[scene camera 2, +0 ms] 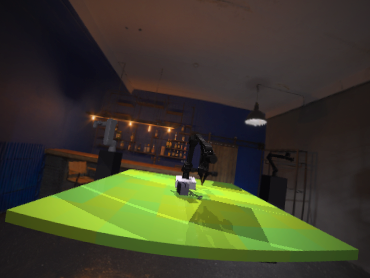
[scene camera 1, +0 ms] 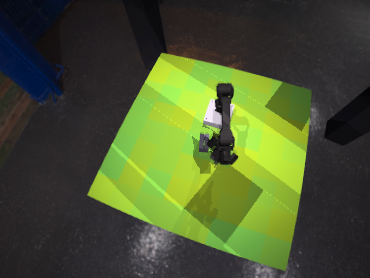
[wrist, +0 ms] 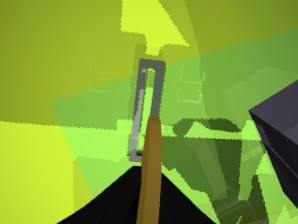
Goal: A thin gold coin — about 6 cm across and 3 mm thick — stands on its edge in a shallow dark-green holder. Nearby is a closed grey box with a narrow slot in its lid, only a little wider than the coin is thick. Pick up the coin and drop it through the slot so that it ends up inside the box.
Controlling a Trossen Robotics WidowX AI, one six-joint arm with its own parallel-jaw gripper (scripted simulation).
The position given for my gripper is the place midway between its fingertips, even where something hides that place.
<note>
My gripper (wrist: 144, 176) carries a gold coin.
</note>
